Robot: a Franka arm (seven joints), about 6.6 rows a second.
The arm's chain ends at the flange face. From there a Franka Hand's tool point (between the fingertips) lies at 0.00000 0.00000 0.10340 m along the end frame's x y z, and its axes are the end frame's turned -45 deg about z.
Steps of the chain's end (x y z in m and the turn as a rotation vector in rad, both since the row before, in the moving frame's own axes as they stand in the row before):
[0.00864 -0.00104 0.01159 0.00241 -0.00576 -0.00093]
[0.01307 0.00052 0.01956 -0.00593 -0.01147 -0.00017]
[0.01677 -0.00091 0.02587 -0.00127 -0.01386 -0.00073]
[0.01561 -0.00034 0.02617 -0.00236 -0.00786 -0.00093]
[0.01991 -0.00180 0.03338 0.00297 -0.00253 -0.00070]
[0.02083 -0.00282 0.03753 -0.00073 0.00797 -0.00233]
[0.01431 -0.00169 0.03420 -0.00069 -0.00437 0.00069]
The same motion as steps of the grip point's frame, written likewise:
[0.00660 0.00478 0.01159 0.00578 -0.00237 -0.00093]
[0.00760 0.00920 0.01955 0.00392 -0.01230 -0.00017]
[0.01140 0.01029 0.02586 0.00890 -0.01070 -0.00073]
[0.01053 0.01040 0.02617 0.00389 -0.00723 -0.00093]
[0.01538 0.01240 0.03338 0.00389 0.00031 -0.00070]
[0.01725 0.01337 0.03753 -0.00615 0.00512 -0.00233]
[0.01094 0.00865 0.03420 0.00260 -0.00358 0.00069]

